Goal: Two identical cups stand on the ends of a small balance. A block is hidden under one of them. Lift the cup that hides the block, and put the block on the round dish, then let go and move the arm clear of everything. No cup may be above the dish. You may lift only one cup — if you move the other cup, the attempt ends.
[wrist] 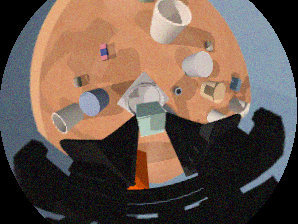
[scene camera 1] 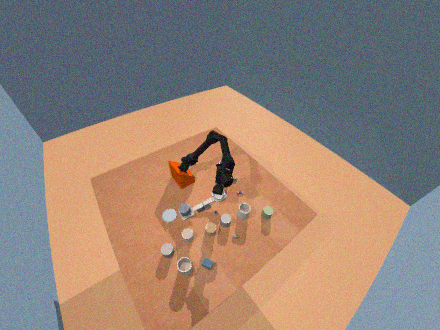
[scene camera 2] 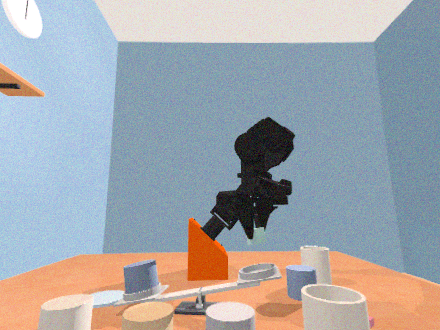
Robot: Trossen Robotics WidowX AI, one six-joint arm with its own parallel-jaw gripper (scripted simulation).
Labels:
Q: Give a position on a blue-grey cup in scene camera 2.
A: At 140,276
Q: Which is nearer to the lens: the blue-grey cup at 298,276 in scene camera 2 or the white cup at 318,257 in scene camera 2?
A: The blue-grey cup.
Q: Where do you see a pale green block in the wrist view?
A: At 151,117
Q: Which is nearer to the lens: the small balance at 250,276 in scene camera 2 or the blue-grey cup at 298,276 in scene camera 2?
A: The small balance.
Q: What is my gripper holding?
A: A pale green block.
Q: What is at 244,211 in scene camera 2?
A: My gripper.

